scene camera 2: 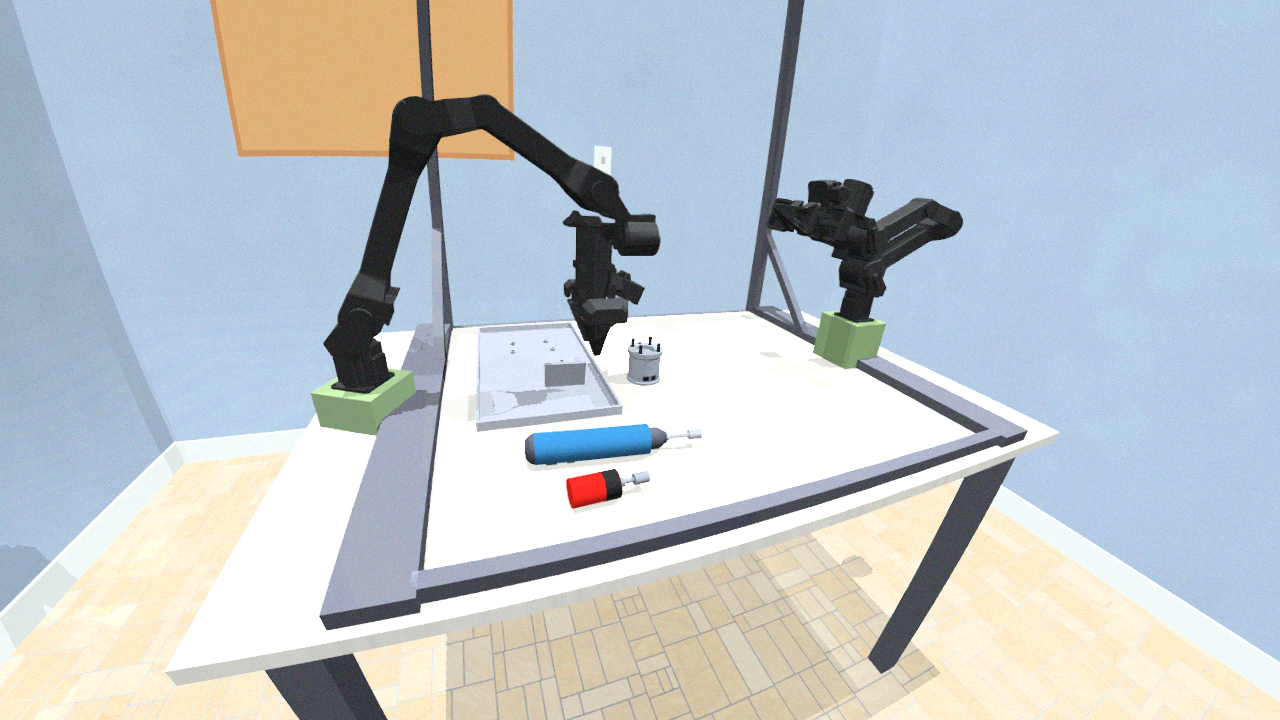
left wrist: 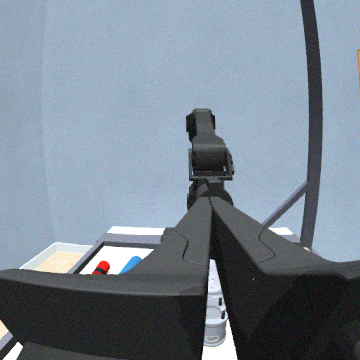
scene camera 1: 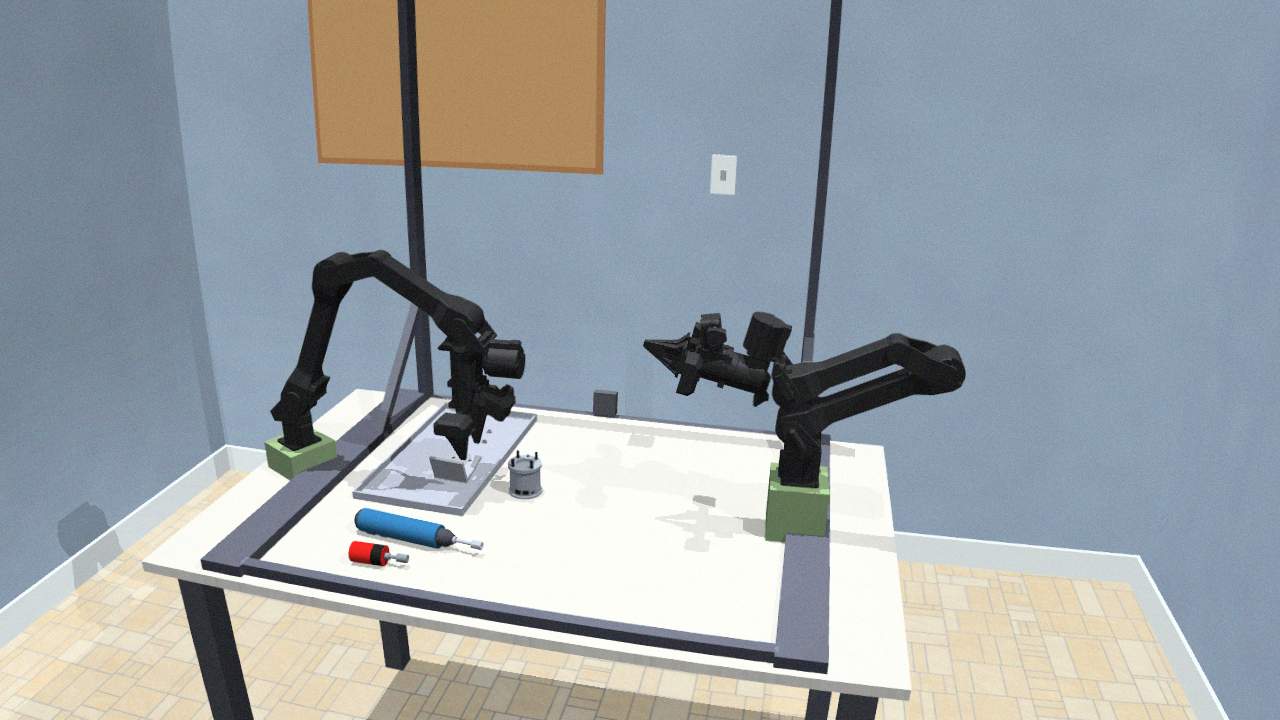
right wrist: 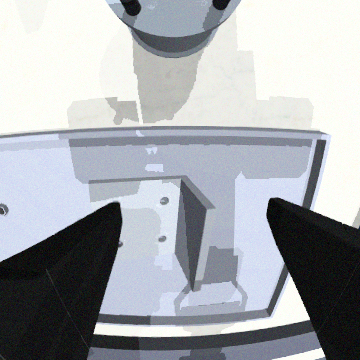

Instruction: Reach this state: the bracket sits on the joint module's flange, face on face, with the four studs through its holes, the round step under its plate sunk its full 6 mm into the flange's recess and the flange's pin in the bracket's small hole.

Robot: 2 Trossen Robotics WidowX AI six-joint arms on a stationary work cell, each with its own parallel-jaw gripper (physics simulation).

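Places are measured from the left arm's base along level axes (x back, y left, z down), in centimetres.
Where they show: left gripper, between the fingertips: (scene camera 2: 775, 206) (left wrist: 207, 206) (scene camera 1: 643, 342); right gripper, between the fingertips: (scene camera 2: 591, 347) (scene camera 1: 470, 451) (right wrist: 195, 209); left arm's base, origin of its link: (scene camera 2: 853, 317) (scene camera 1: 799, 477); right arm's base, origin of its link: (scene camera 2: 363, 381) (scene camera 1: 299, 440).
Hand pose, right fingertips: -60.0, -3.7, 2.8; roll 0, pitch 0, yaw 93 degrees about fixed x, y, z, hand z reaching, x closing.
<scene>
Things, the pixels of their top centre, and the offset from my right fingertips, as dx, dy, dz. "*": a spot on its surface instead.
- round grey joint module, centre of its top: (scene camera 2: 645, 341) (scene camera 1: 524, 455) (left wrist: 211, 304) +10.4, -0.3, -0.1
- shallow tray, centre of its top: (right wrist: 72, 257) (scene camera 2: 535, 359) (scene camera 1: 452, 449) -7.8, -10.7, +5.7
- blue driver, a spot on its surface: (scene camera 2: 590, 444) (scene camera 1: 392, 526) * -6.8, +21.5, +4.1
- shorter red driver, centre of its top: (scene camera 2: 610, 473) (scene camera 1: 379, 546) (left wrist: 97, 268) -6.4, +27.9, +3.9
The grey bracket (scene camera 1: 450, 468) (scene camera 2: 564, 373) (right wrist: 192, 230) lies in the tray, its holed plate flat and its other plate upright. The round grey joint module (scene camera 1: 525, 479) (scene camera 2: 643, 366) (left wrist: 215, 332) (right wrist: 172, 27) stands upright on the table beside the tray, black studs pointing up from its flange. My right gripper (scene camera 1: 469, 446) (scene camera 2: 597, 347) (right wrist: 195, 209) points down, open and empty, above the bracket; in the right wrist view its fingertips lie to either side of the upright plate. My left gripper (scene camera 1: 647, 343) (left wrist: 207, 206) is shut and empty, high over the table. The step under the bracket is hidden.
The shallow tray (scene camera 1: 407, 505) (scene camera 2: 546, 419) (right wrist: 200, 131) also holds several small nuts (scene camera 2: 512, 351). A blue driver (scene camera 1: 402, 528) (scene camera 2: 590, 444) (left wrist: 131, 265) and a shorter red driver (scene camera 1: 360, 552) (scene camera 2: 588, 489) (left wrist: 102, 267) lie on the table in front of the tray. Dark frame bars edge the table.
</scene>
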